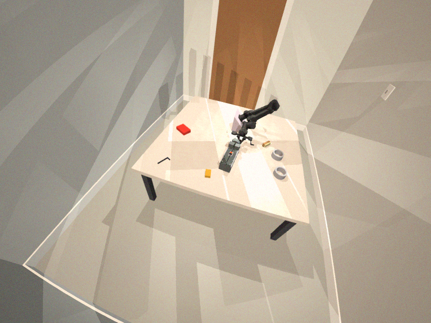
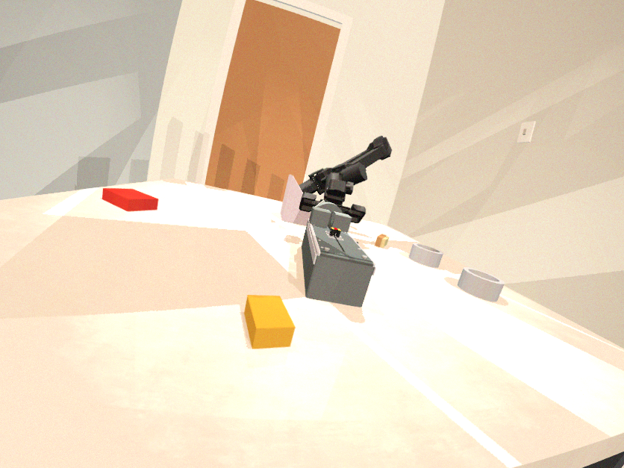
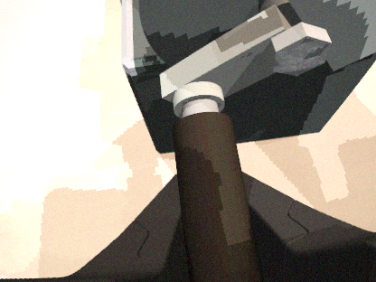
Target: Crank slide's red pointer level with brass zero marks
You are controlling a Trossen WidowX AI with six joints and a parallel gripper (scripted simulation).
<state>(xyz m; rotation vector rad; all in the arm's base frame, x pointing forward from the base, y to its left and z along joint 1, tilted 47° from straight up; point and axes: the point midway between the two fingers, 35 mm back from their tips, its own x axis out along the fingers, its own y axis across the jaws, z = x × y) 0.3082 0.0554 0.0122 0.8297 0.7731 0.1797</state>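
My gripper tip is 30 mm below the dark brown crank handle and 20 mm past it. The rest, counted from my gripper tip: red pointer (160 mm ahead, 50 mm to the right, 40 mm above); yellow block (360 mm ahead, 170 mm to the right, 30 mm below); tan block (260 mm to the left, 150 mm behind, 30 mm below).
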